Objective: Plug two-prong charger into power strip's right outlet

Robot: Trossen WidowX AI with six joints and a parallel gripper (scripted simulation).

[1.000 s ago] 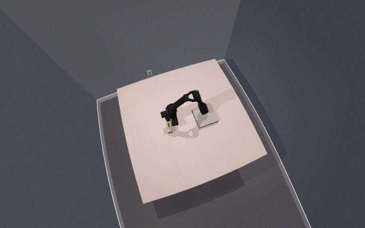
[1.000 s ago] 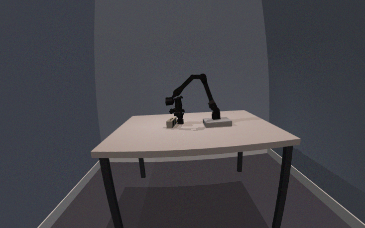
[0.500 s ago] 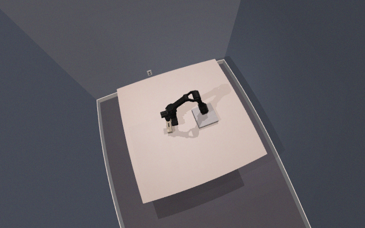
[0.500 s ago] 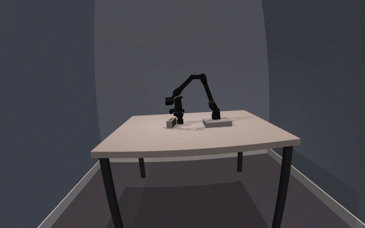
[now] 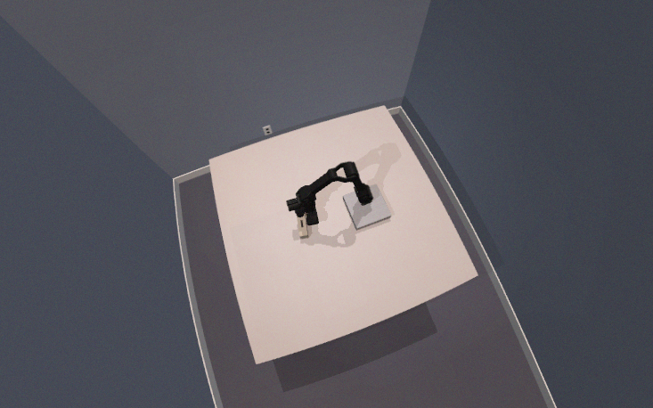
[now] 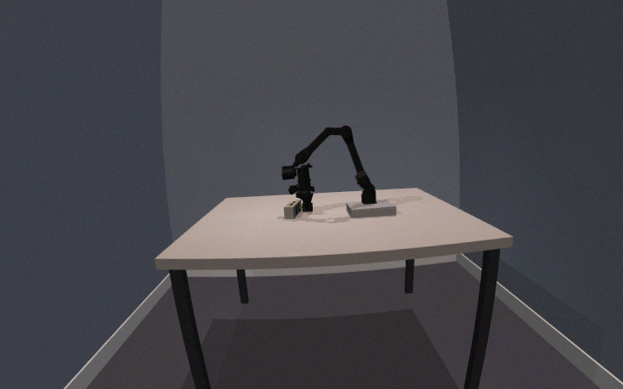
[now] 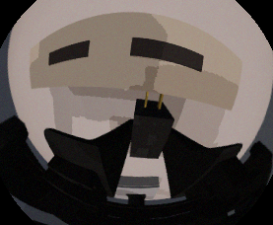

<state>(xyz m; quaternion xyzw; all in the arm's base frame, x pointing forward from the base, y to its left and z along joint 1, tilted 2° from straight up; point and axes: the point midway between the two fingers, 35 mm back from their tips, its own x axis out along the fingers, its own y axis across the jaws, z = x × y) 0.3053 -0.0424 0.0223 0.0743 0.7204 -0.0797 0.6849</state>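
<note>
Now: gripper tip 2 cm short of the black two-prong charger and 1 cm below it.
</note>
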